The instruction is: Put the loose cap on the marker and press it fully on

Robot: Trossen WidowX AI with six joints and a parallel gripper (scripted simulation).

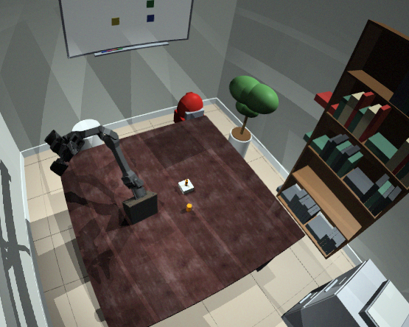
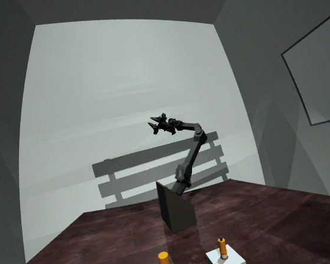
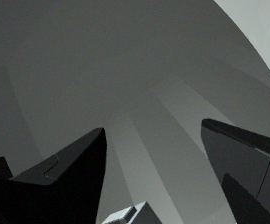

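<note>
The orange cap is 56 cm ahead of my gripper tip, 7 cm to the right of it and 59 cm below it. The rest, counted from my gripper tip: orange marker: 62 cm ahead, 8 cm to the left, 55 cm below.
</note>
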